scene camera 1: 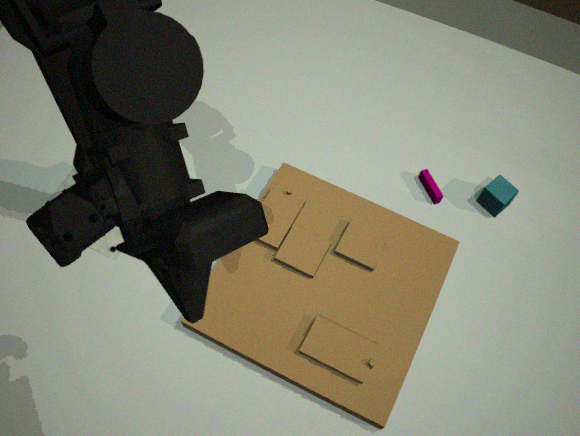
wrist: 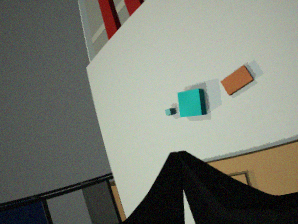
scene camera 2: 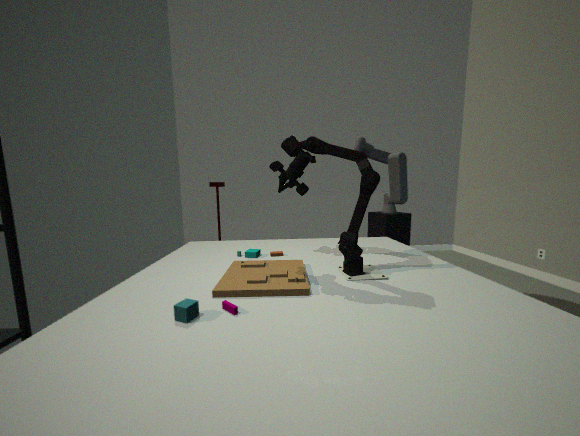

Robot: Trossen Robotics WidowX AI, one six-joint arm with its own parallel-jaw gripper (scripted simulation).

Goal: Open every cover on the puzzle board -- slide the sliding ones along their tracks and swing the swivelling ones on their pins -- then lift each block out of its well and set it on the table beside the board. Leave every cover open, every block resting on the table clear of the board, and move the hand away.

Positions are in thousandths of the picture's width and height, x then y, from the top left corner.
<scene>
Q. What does my gripper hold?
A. Nothing.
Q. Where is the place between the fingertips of my gripper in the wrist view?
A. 596,708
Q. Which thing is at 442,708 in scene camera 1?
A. A tan puzzle board.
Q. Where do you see a teal cube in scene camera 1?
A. At 856,451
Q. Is my gripper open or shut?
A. Shut.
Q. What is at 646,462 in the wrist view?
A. A teal block.
</scene>
